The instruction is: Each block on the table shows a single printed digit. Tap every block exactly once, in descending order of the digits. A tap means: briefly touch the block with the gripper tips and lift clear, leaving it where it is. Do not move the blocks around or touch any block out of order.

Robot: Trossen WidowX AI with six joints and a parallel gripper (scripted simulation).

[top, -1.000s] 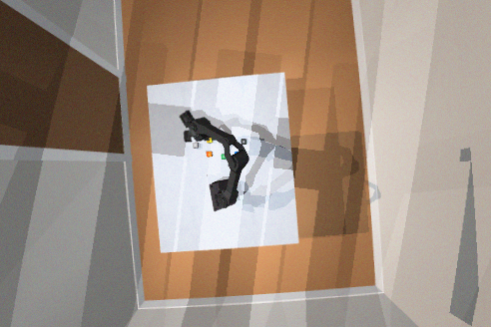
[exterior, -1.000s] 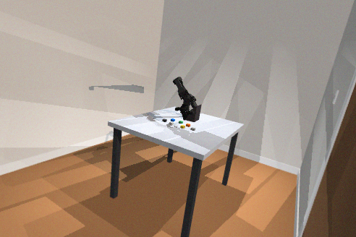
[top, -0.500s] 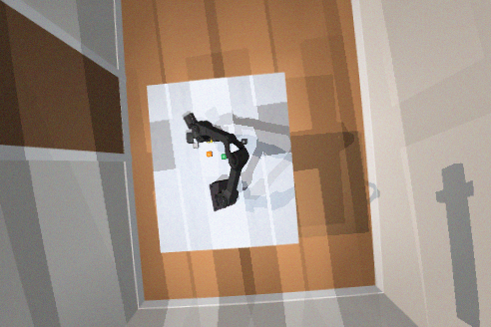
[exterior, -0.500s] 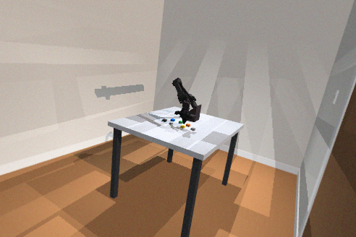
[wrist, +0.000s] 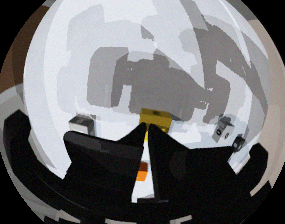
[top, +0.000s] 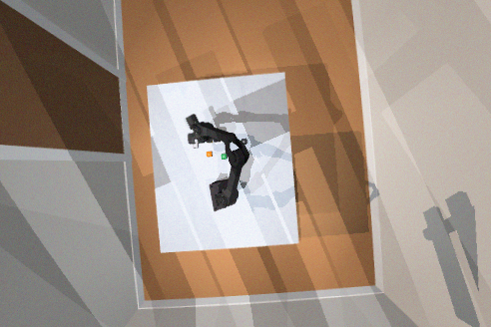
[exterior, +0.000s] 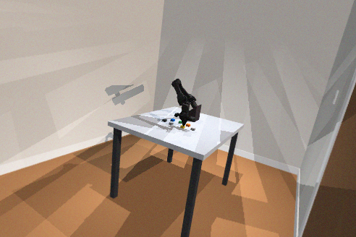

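My gripper tip is 1 cm to the left of the yellow block and 1 cm above it. The rest, counted from my gripper tip: orange block 9 cm behind, 1 cm to the left, 1 cm below; then grey block 2 cm behind, 9 cm to the left, 1 cm below; then small pale block 2 cm behind, 13 cm to the right, 1 cm below.
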